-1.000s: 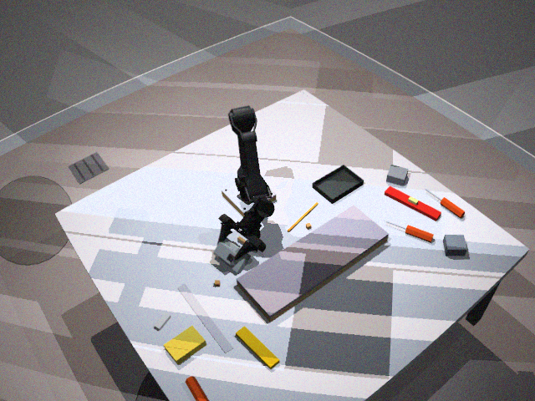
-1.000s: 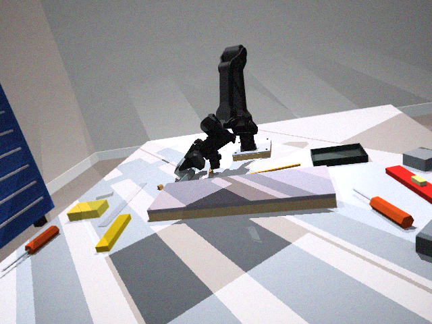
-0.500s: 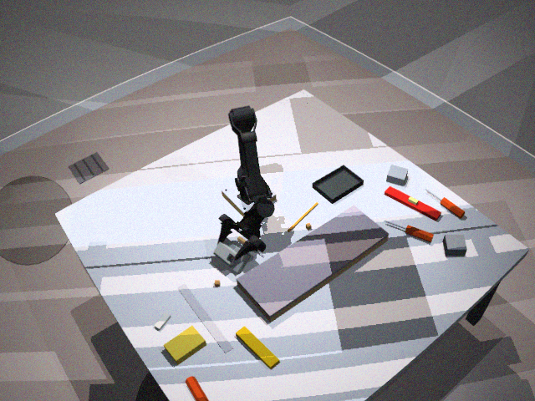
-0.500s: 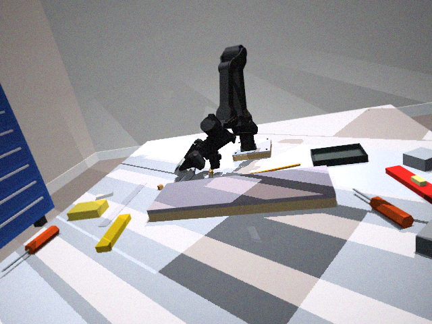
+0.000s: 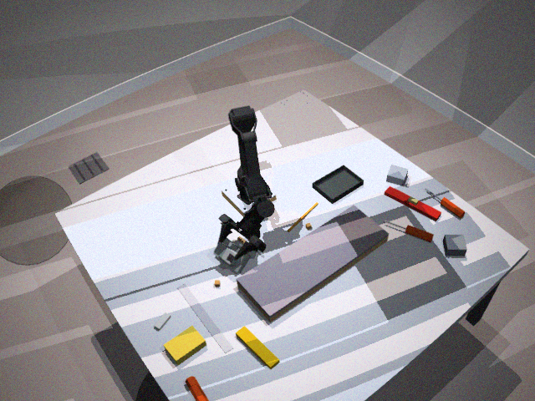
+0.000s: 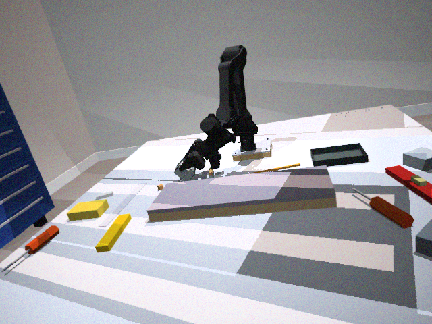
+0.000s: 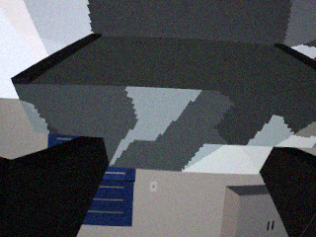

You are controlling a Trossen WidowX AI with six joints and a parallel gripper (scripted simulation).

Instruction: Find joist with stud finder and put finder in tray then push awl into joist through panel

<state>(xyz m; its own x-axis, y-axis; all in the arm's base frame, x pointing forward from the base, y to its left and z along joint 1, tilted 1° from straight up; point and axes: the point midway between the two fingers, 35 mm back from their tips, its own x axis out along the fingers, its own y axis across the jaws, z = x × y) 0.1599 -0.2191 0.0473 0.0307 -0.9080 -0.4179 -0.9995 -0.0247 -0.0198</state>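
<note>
Right now the stud finder is 2 cm ahead of my gripper tip and 1 cm below it. Round my gripper tip: awl: 2 cm ahead, 10 cm to the left, 5 cm below; yellow block: 15 cm ahead, 31 cm to the right, 5 cm below; pencil: 4 cm ahead, 33 cm to the left, 6 cm below.
</note>
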